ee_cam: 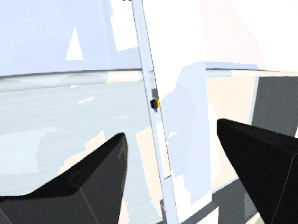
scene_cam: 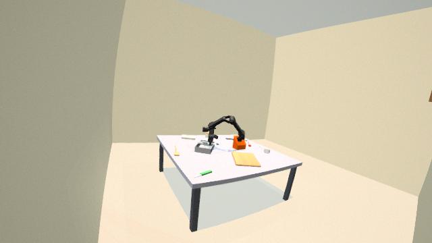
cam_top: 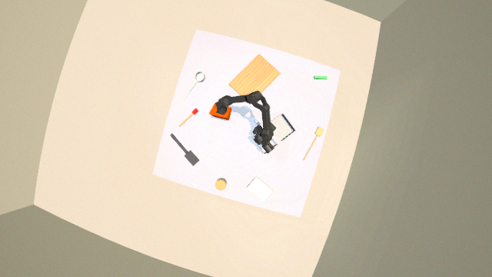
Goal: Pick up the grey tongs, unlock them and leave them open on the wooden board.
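The roasting tin is 50 mm ahead of my gripper tip, 10 mm to the right of it and 10 mm below it. Round my gripper tip: red-tipped spatula: 620 mm behind, 60 mm to the right, 40 mm below; white block: 460 mm to the right, 90 mm ahead, 30 mm below; wooden board: 380 mm to the left, 210 mm behind, 40 mm below.
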